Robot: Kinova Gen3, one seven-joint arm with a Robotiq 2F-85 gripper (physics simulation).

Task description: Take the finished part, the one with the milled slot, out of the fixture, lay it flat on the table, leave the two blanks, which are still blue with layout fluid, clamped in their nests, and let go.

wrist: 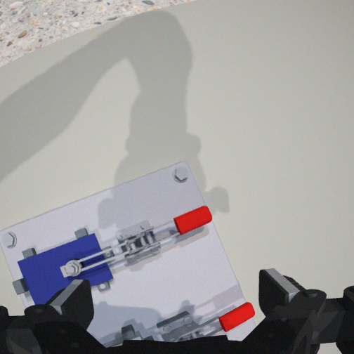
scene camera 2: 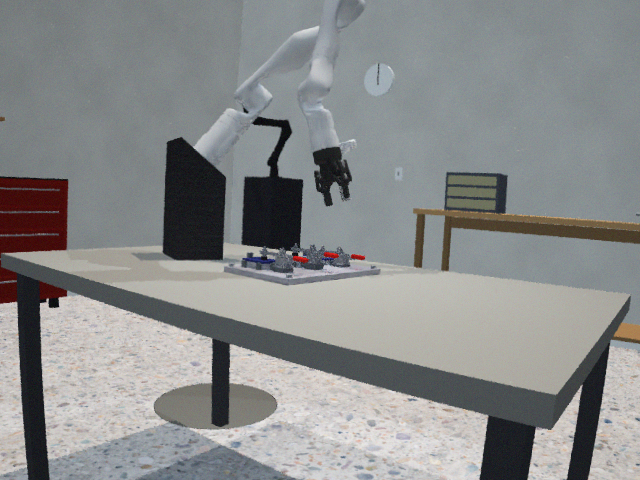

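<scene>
My gripper is open and empty, high above the fixture plate. In the wrist view a blue blank lies in its nest at the lower left, with a toggle clamp's arm and spindle over it. That clamp's red handle points right. A second red handle shows near the right finger; its nest is mostly hidden by the gripper. In the scene view a blue blank shows at the plate's left, and more blue shows behind the clamps. The part with the milled slot cannot be made out in either view.
The fixture stands on the grey table, near the black arm pedestal. Clamp bodies and red handles rise above the plate. A hex bolt sits at a plate corner. Behind are a wooden bench and a drawer box.
</scene>
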